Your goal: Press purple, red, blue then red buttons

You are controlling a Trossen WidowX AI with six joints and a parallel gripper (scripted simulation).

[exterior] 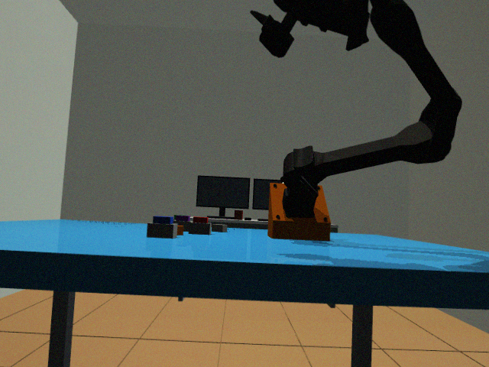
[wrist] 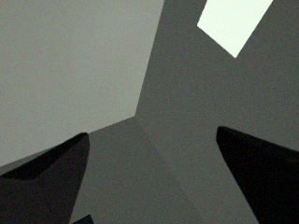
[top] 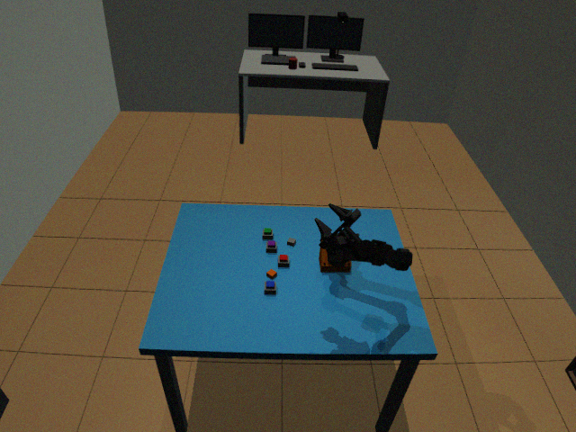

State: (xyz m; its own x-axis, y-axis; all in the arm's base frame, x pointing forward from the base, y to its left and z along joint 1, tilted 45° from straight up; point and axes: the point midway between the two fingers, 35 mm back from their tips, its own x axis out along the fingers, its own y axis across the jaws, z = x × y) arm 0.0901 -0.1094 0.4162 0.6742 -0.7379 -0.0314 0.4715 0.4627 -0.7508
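Right now the purple button is 43 cm below my gripper tip, 32 cm to the right of it and 15 cm ahead of it. The rest, counted from my gripper tip: blue button 43 cm below, 16 cm ahead, 7 cm to the right; then red button 43 cm below, 23 cm to the right, 10 cm ahead; then orange block 45 cm below, 15 cm to the right, 15 cm ahead.
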